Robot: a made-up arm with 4 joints. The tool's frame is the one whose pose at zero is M.
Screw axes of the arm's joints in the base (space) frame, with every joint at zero. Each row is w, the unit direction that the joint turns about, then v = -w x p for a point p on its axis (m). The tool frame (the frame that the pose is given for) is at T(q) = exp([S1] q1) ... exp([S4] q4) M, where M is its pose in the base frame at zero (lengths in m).
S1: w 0 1 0 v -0.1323 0 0
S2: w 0 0 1 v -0.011 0.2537 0
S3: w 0 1 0 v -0.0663 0 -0.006
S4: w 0 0 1 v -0.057 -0.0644 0
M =
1 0 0 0.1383
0 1 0 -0.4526
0 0 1 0.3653
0 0 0 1
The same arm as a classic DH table. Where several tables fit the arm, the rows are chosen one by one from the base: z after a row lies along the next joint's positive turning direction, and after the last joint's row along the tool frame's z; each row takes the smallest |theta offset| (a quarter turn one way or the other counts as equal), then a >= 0, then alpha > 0; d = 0 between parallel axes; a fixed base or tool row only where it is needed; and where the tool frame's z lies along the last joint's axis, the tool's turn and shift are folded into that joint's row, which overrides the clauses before.
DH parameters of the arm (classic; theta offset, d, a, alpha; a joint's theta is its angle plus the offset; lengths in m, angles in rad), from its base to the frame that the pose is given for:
base (fixed): 0.0000 0.1323 0.0000 -1.5708
joint 1: 0.0000 -0.0110 -0.2537 1.5708
joint 2: 0.0000 -0.0660 0.2477 -1.5708
joint 3: 0.0000 -0.0460 0.0704 1.5708
joint 4: -1.3861 0.0000 0.4024 0.0000
tool (fixed): 1.3861 0.2990 0.0000 0.0000

